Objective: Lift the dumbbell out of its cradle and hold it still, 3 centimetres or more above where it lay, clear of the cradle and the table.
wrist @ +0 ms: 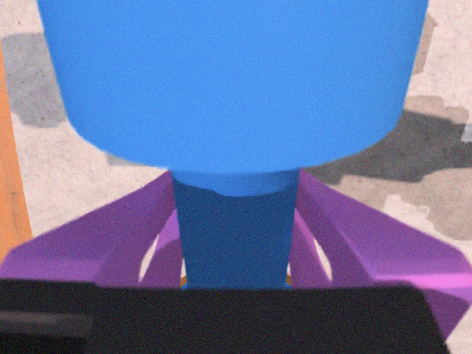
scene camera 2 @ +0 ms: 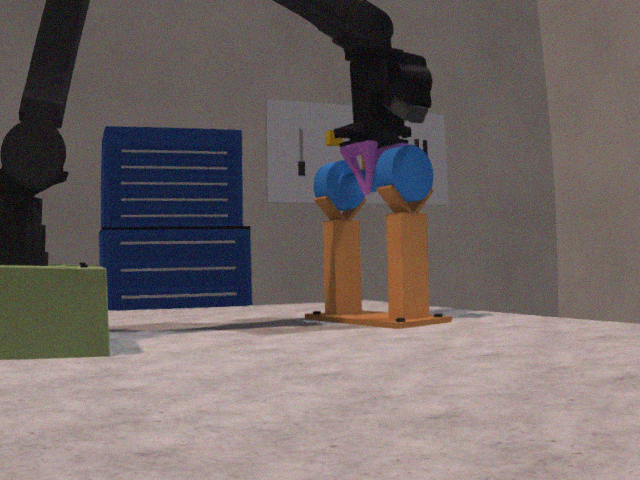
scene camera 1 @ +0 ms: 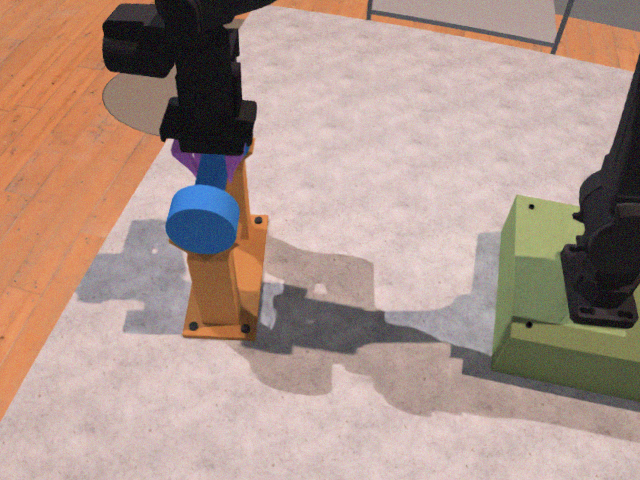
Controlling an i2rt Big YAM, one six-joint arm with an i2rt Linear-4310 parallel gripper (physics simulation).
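Note:
A blue dumbbell lies level, its two round heads resting in the V-shaped tops of the orange cradle. The cradle's two posts stand upright on a base plate on the table. My gripper points down over the dumbbell, between the heads. Its purple fingers are shut on the dark blue handle, one on each side, as the wrist view shows. The far finger is mostly hidden in the second scene view.
The green block under the arm's base stands on the table, to the right in the first scene view. The table's edge runs close to the cradle on the left there, with wood floor beyond. A blue drawer cabinet stands behind.

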